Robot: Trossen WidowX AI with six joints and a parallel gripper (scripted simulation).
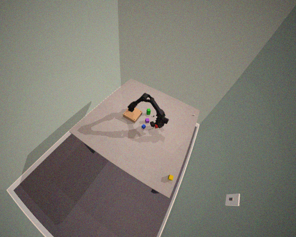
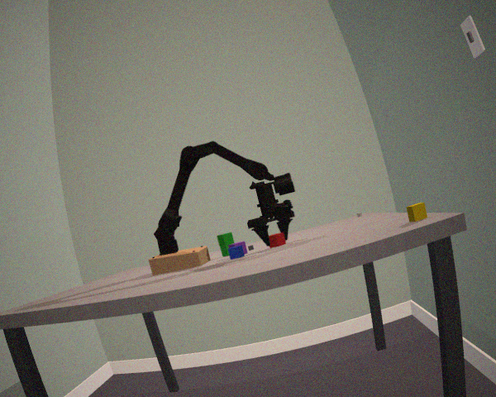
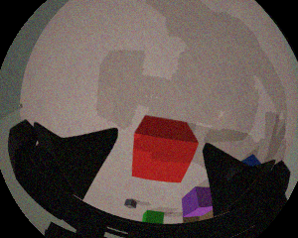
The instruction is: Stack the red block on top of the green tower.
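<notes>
Now: the tiny dark object 140 mm to the left of my gripper tip and 90 mm behind it. From my gripper tip the other things lie so: purple block 140 mm behind, 20 mm to the left, 10 mm above; then red block 10 mm above; then blue block 140 mm behind, 80 mm to the right, 10 mm above.
</notes>
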